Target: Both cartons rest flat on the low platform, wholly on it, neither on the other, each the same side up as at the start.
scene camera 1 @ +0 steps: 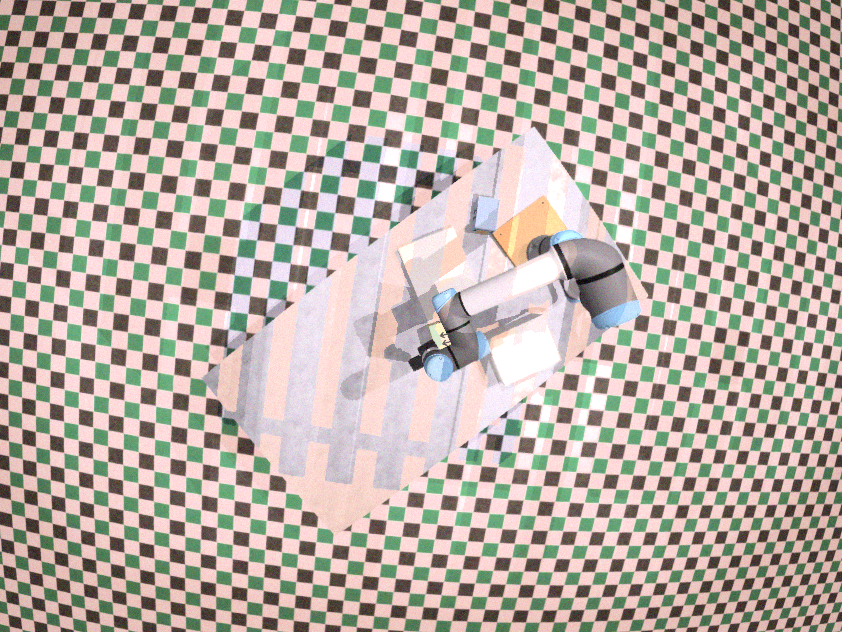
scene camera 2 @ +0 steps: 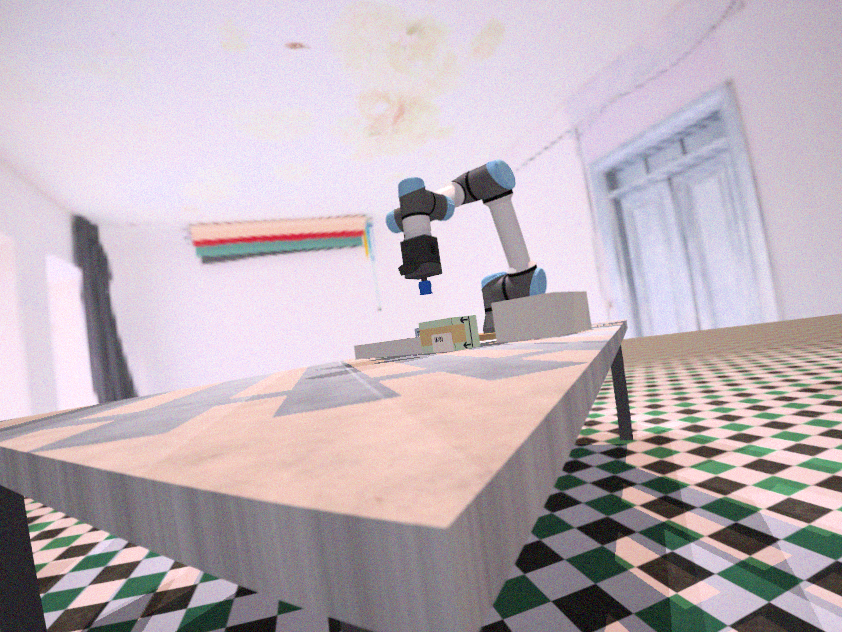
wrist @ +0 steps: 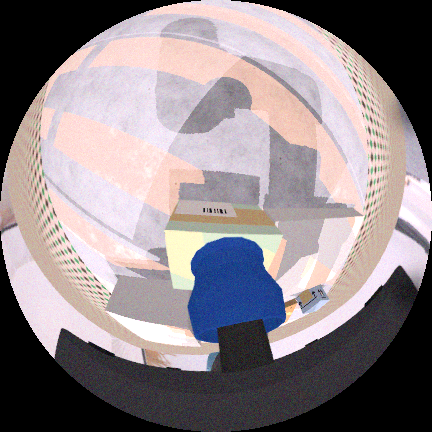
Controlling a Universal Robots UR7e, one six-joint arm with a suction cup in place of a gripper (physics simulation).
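Where they show: hand, tool point: (scene camera 2: 426,293) (wrist: 227,267); arm's base, link origin: (scene camera 1: 543,253).
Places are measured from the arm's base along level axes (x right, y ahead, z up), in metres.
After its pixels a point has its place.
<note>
The green carton (scene camera 1: 438,333) {x -0.055, y 0.556, z 0.065 m} (scene camera 2: 448,334) {x -0.126, y 0.603, z 0.021 m} (wrist: 215,221) {x -0.087, y 0.593, z 0.042 m} sits on the table beside the low platform, with brown tape and a white label on one side. The low pale platform (scene camera 1: 425,258) {x 0.225, y 0.449, z 0.024 m} (scene camera 2: 387,348) {x 0.141, y 0.549, z 0.002 m} (wrist: 320,215) {x 0.108, y 0.553, z 0.013 m} bears neither carton. The small light-blue carton (scene camera 1: 486,212) {x 0.260, y 0.152, z 0.059 m} (wrist: 312,299) {x 0.216, y 0.203, z 0.036 m} stands on the table, apart from the platform, near the orange base plate. My gripper, a blue suction cup (scene camera 2: 425,287) (wrist: 227,245), is off and holds nothing. It hangs above the green carton with a visible gap and hides part of its top in the wrist view. In scene camera 1 the arm hides the cup.
A taller white-topped grey block (scene camera 1: 525,353) {x -0.295, y 0.301, z 0.096 m} (scene camera 2: 540,317) {x -0.320, y 0.429, z 0.033 m} (wrist: 150,300) {x -0.252, y 0.421, z 0.041 m} stands on the green carton's other side from the platform. The orange base plate (scene camera 1: 523,224) {x 0.147, y 0.016, z 0.001 m} lies beneath the arm's base. The arm's forearm (scene camera 1: 510,282) {x 0.030, y 0.353, z 0.508 m} stretches over the space between platform and block.
</note>
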